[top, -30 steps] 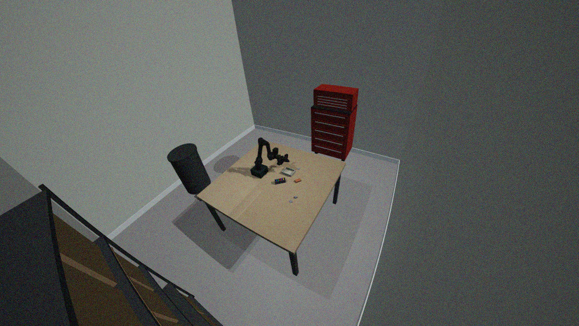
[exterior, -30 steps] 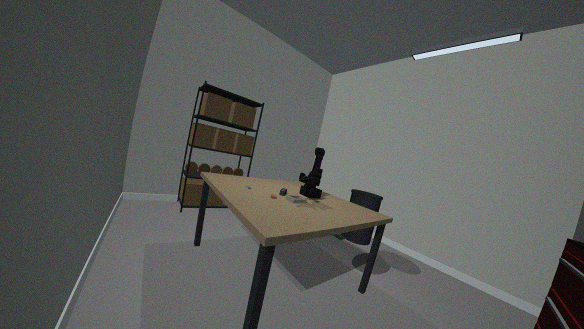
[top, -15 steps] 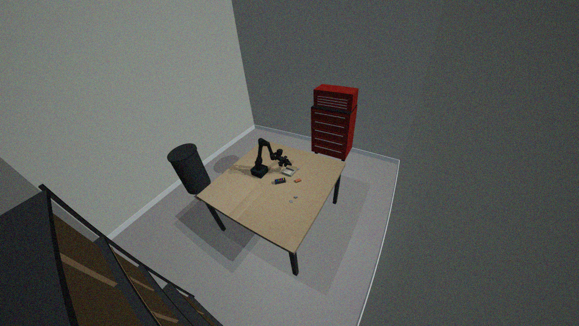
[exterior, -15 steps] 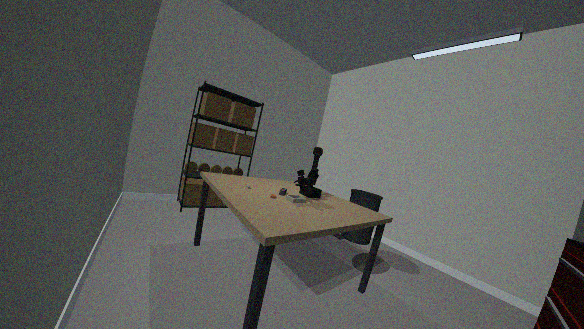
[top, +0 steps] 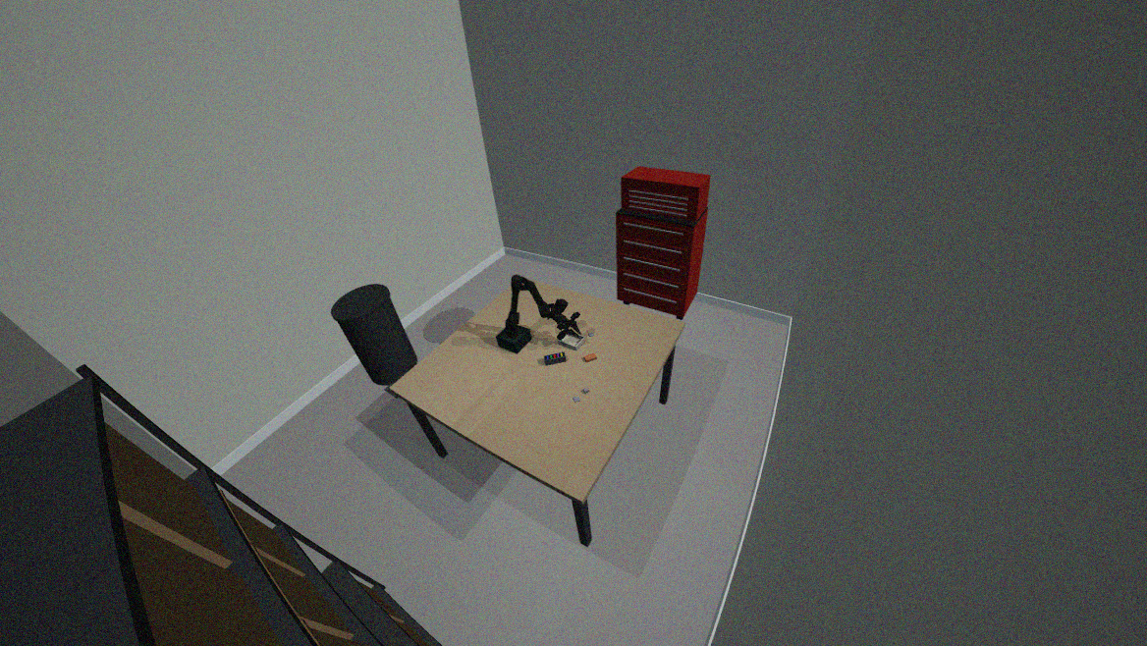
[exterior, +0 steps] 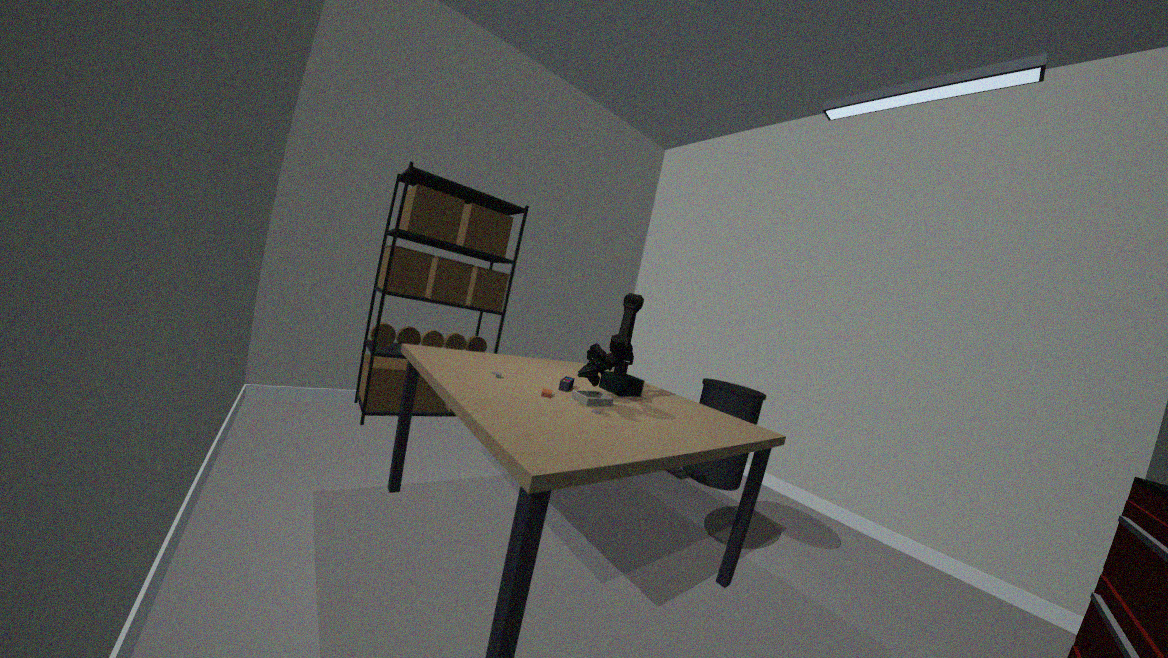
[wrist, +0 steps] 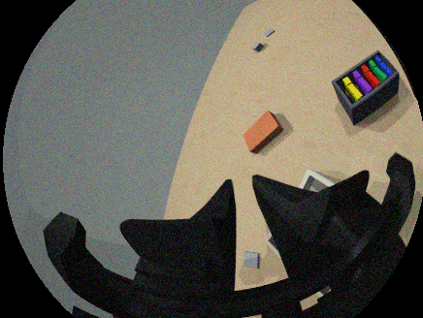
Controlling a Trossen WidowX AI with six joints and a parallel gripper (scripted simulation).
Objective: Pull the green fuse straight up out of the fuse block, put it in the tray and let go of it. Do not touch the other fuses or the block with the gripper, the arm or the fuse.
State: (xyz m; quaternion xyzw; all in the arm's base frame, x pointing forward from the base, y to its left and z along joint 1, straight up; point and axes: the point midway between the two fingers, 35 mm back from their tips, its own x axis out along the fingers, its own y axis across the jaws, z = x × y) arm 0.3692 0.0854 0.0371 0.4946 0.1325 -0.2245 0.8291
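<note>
The yellow fuse is 70 mm behind my gripper tip, 120 mm to the right of it and 80 mm below it. The rest, counted from my gripper tip: orange piece (80 mm ahead, 70 mm to the right, 90 mm below); purple fuse (90 mm behind, 130 mm to the right, 80 mm below); tray (70 mm behind, 40 mm to the left, 100 mm below).
</note>
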